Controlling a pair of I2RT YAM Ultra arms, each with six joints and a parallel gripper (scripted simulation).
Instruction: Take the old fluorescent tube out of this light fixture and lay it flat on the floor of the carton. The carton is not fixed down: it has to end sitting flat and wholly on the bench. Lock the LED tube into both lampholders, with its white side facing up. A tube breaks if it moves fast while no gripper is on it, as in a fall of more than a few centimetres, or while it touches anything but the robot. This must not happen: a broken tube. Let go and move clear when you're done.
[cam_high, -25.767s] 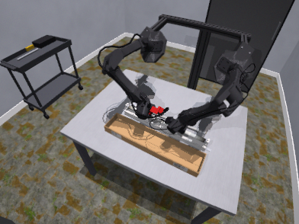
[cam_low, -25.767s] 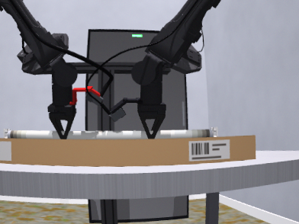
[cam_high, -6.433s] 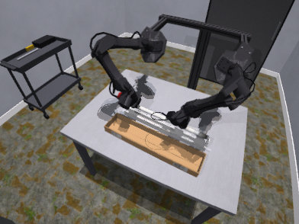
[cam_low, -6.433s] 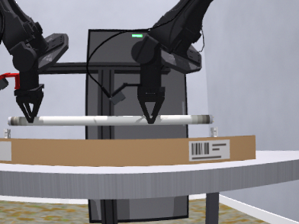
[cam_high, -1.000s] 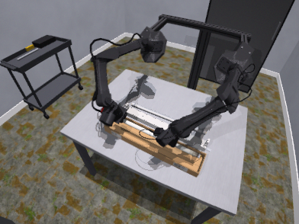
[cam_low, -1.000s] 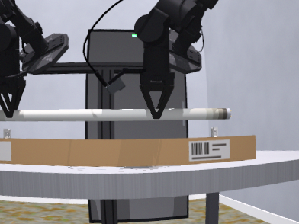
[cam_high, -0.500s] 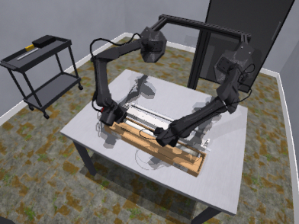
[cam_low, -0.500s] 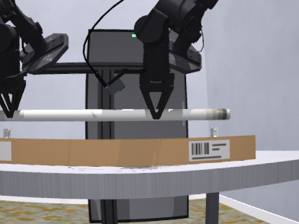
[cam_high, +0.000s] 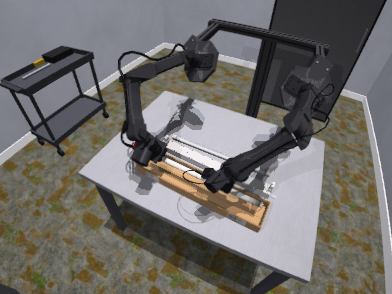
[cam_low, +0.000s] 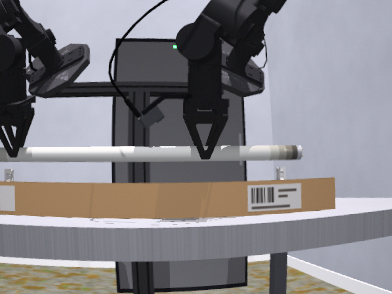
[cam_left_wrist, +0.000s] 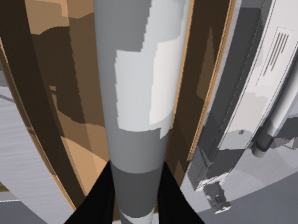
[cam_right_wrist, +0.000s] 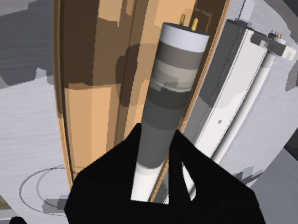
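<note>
Right now my left hand is 12 cm to the left of the carton and 8 cm above it. Round my left hand: light fixture (15 cm behind, 11 cm to the right, 5 cm below); old fluorescent tube (12 cm to the right); LED tube (25 cm behind, 13 cm to the right, 9 cm below).
</note>
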